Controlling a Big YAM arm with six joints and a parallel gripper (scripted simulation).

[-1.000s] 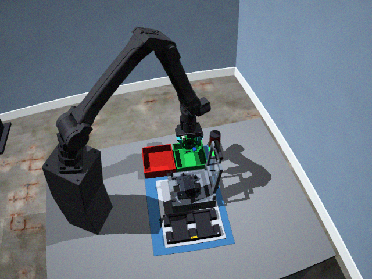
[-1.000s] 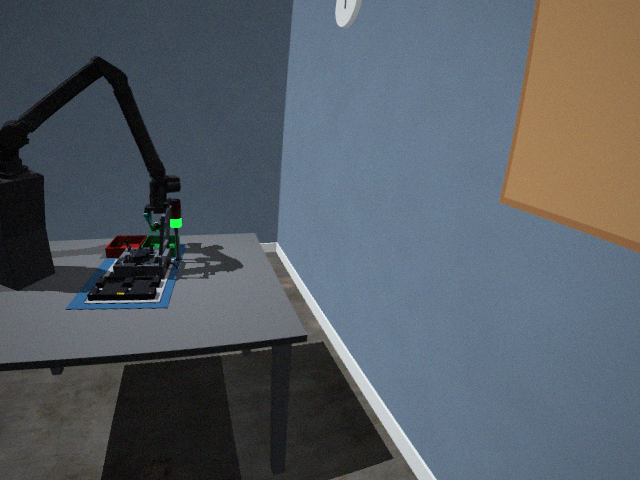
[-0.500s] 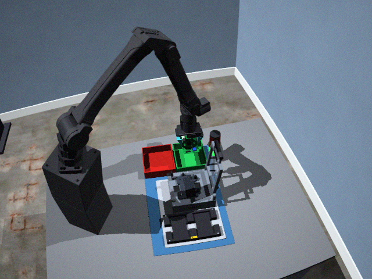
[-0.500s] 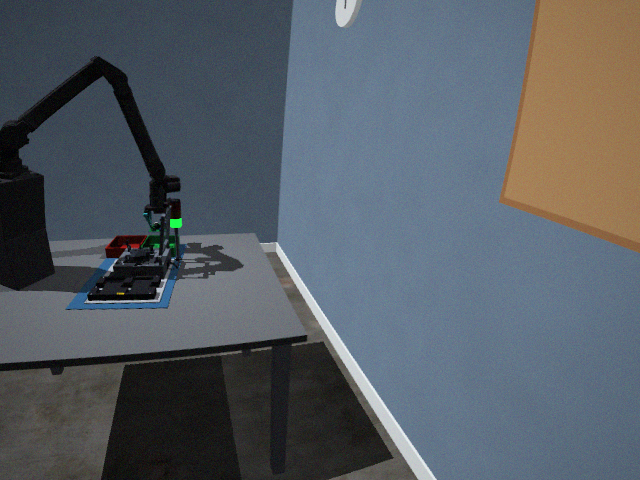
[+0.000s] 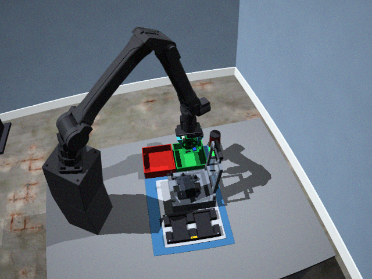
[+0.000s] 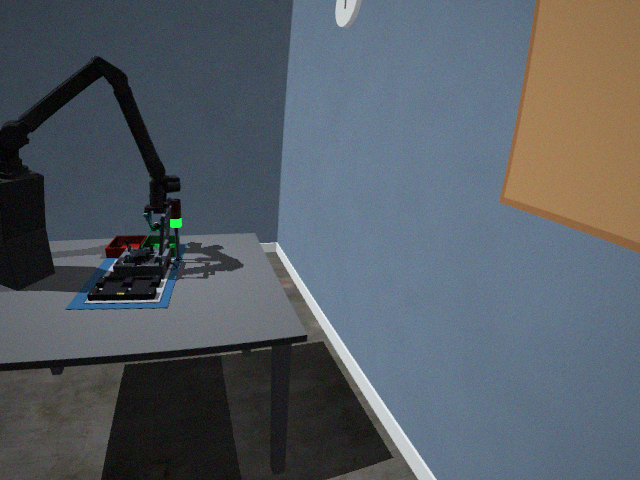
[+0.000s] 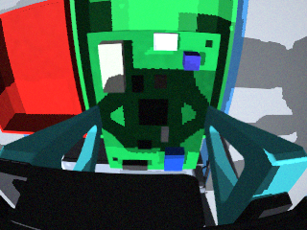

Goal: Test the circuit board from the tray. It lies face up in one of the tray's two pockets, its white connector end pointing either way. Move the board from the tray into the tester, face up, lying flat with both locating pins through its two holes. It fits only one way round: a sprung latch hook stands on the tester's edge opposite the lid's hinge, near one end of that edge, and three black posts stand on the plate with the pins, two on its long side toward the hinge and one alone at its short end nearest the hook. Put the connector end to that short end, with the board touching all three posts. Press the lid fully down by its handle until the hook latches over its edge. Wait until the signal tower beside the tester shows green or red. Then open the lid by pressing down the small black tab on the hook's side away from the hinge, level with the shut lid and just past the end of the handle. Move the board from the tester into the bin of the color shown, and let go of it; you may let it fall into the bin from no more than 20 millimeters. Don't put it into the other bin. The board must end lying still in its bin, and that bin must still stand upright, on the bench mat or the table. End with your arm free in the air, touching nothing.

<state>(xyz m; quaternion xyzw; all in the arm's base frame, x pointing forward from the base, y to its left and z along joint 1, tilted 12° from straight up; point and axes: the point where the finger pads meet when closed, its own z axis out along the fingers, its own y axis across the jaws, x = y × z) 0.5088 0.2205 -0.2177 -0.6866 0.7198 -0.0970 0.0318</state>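
The green circuit board lies right at my hand. From my hand the other things lie so: red bin: 150 mm behind, 10 mm to the left, 100 mm below; black latch hook: 110 mm behind, 140 mm to the right, 30 mm below; green bin: 100 mm below.
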